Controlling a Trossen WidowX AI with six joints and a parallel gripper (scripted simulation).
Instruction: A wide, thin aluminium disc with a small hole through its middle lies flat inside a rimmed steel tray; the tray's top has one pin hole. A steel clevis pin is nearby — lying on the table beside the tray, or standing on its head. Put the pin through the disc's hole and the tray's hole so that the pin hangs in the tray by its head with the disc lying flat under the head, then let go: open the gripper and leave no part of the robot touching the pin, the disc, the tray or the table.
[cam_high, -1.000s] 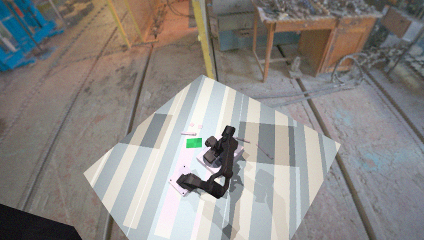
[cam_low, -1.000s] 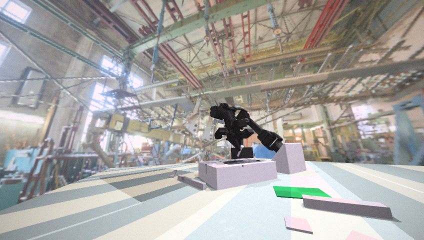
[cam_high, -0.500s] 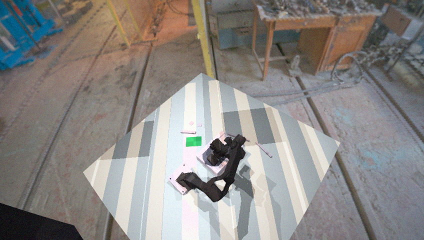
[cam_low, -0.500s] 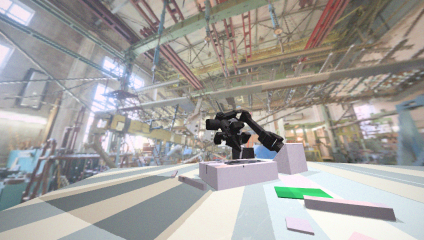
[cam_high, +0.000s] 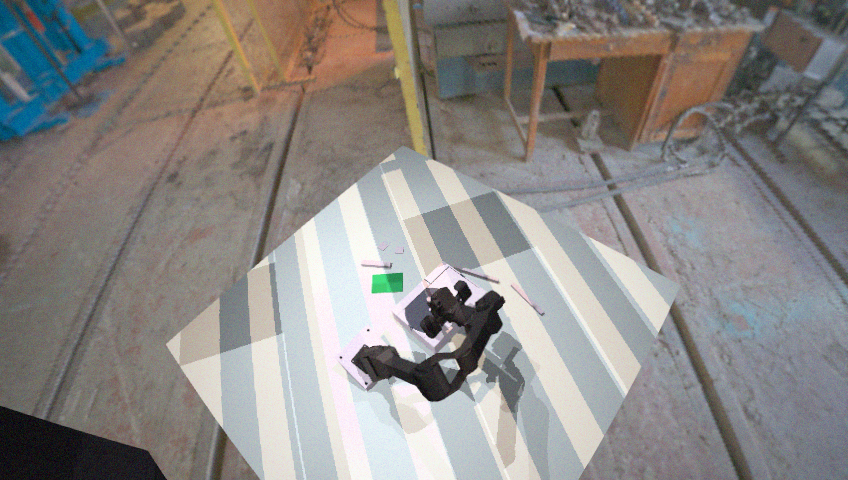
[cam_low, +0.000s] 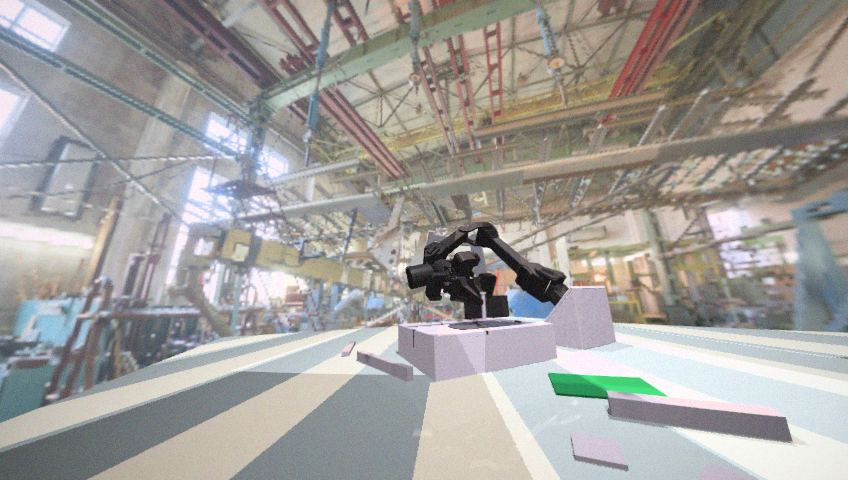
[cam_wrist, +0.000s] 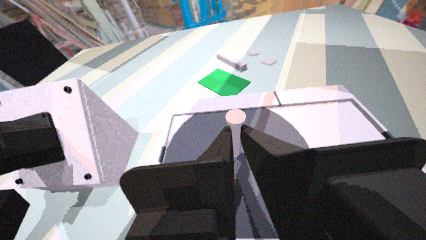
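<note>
Right now my gripper tip is 5 cm above the grey disc. Round my gripper tip: steel tray 4 cm ahead, 1 cm to the right, 6 cm below; then green patch 2 cm ahead, 21 cm to the left, 10 cm below; then clevis pin 1 cm below.
</note>
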